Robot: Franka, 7 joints.
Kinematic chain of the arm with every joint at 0, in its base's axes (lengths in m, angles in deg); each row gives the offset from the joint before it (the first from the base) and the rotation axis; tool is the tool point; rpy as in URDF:
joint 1: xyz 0 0 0.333 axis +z
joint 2: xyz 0 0 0 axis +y
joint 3: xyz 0 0 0.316 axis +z
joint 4: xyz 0.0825 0 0 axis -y
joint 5: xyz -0.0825 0 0.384 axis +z
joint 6: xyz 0 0 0 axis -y
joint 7: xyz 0.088 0 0 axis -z
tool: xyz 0 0 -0.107 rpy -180 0 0
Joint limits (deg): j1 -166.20..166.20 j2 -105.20..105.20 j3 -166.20..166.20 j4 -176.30..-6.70 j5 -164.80..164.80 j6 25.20..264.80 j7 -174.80..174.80
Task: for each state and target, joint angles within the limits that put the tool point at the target. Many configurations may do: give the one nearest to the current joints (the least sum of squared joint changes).
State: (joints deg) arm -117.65 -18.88 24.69 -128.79 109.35 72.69 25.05
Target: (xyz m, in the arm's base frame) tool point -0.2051 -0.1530 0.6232
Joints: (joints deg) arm -145.74 -47.77 -18.72 -153.04 101.17 58.69 25.05
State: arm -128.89 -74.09 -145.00 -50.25 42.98 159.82 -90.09
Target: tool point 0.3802 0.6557 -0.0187
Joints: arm -133.67 -87.66 -150.75 -52.39 43.33 159.78 -90.09
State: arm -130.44 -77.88 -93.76 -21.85 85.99 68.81 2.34
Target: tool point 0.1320 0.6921 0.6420
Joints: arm -119.95 -74.05 -94.28 -28.02 84.14 68.41 2.34
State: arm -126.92 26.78 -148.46 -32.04 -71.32 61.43 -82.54
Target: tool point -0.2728 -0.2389 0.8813
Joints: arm -129.99 56.23 -142.47 -33.14 -63.76 25.20 -82.54
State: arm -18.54 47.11 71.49 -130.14 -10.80 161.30 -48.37
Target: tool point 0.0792 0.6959 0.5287
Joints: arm 25.04 48.98 80.22 -95.32 -10.41 164.04 -48.37
